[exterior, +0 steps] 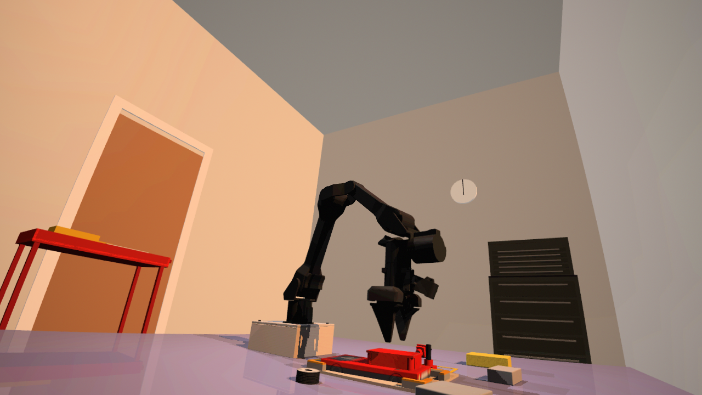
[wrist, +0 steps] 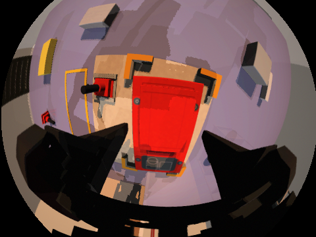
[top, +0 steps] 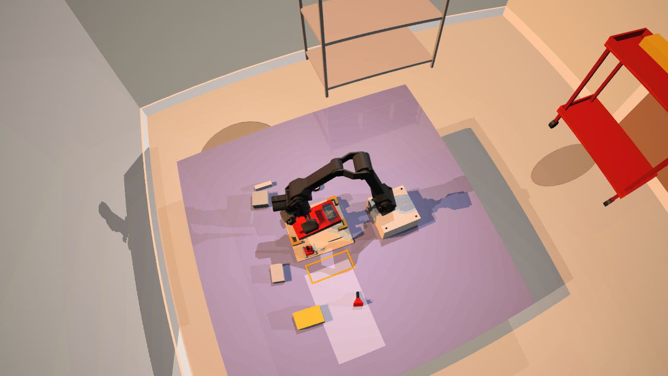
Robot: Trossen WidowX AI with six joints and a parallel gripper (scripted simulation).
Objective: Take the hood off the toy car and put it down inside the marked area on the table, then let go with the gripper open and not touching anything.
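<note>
Right now the red hood is 30 mm below my gripper tip. Also, from my gripper tip: black wheel: 110 mm behind, 140 mm to the right, 60 mm below; then yellow block: 170 mm ahead, 370 mm to the left, 50 mm below.
</note>
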